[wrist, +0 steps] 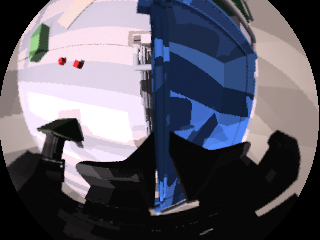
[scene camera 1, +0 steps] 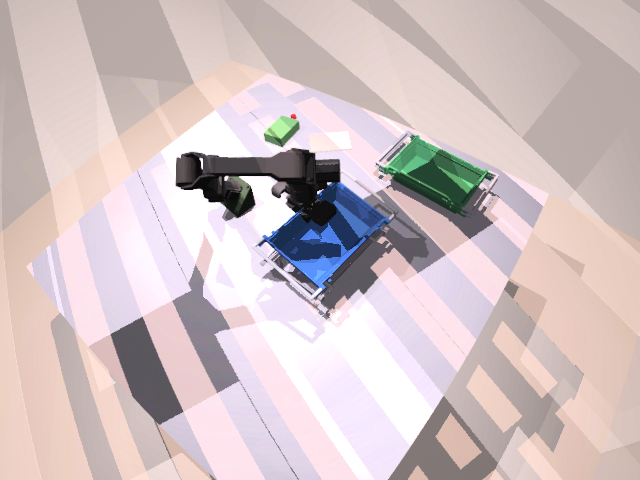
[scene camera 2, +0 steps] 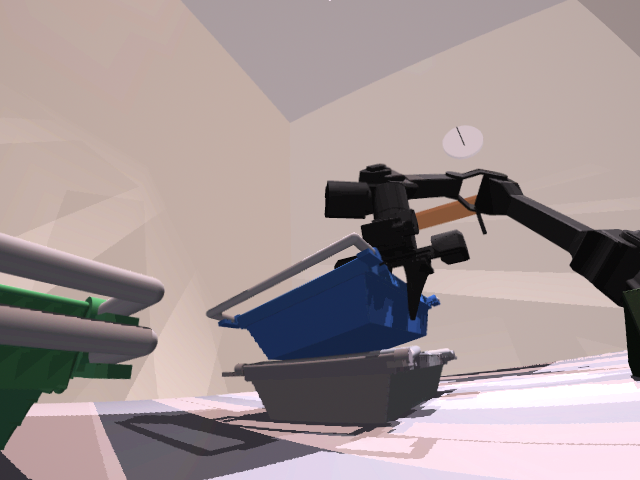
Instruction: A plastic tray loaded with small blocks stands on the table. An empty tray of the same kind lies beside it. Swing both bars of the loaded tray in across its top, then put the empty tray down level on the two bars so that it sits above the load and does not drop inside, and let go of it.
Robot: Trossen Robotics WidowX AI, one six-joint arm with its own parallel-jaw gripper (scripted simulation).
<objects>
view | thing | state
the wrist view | my gripper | -
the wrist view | blue tray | -
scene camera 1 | my gripper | -
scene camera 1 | blue tray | -
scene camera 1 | green box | -
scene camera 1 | flat plate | -
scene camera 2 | my gripper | -
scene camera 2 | blue tray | -
</objects>
